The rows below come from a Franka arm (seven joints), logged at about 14 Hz.
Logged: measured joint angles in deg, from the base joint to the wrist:
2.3, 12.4, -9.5, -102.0, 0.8, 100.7, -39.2
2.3, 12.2, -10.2, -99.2, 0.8, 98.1, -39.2
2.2, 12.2, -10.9, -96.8, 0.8, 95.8, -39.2
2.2, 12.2, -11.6, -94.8, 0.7, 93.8, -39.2
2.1, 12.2, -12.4, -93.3, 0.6, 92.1, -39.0
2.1, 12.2, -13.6, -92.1, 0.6, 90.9, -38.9
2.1, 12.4, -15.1, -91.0, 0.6, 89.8, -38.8
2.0, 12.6, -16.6, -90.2, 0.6, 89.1, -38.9
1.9, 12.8, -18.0, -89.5, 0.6, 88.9, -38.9
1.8, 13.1, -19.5, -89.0, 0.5, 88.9, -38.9
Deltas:
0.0, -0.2, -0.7, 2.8, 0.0, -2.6, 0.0
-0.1, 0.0, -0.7, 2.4, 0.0, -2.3, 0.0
0.0, 0.0, -0.7, 2.0, -0.1, -2.0, 0.0
-0.1, 0.0, -0.8, 1.5, -0.1, -1.7, 0.2
0.0, 0.0, -1.2, 1.2, 0.0, -1.2, 0.1
0.0, 0.2, -1.5, 1.1, 0.0, -1.1, 0.1
-0.1, 0.2, -1.5, 0.8, 0.0, -0.7, -0.1
-0.1, 0.2, -1.4, 0.7, 0.0, -0.2, 0.0
-0.1, 0.3, -1.5, 0.5, -0.1, 0.0, 0.0

